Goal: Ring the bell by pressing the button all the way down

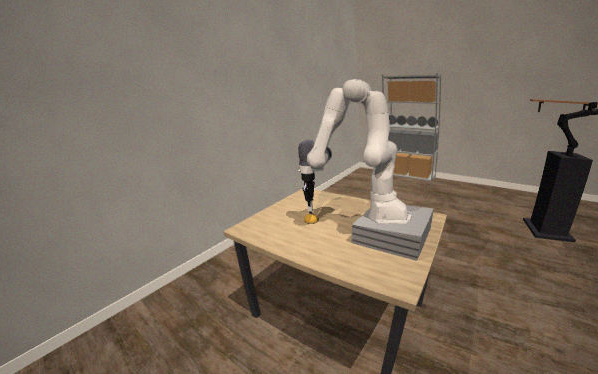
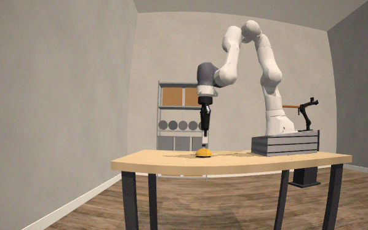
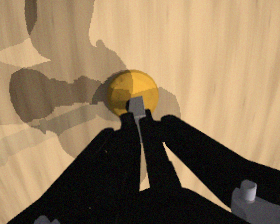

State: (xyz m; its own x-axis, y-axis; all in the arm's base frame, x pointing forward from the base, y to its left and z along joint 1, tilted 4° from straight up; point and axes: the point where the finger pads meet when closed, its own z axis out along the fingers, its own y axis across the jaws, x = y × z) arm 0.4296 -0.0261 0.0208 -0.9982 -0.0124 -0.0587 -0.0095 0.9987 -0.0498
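The button is 5 cm below my hand and 1 cm to the right of it. From my hand the other things lie so: yellow dome bell 7 cm below, 1 cm to the right.
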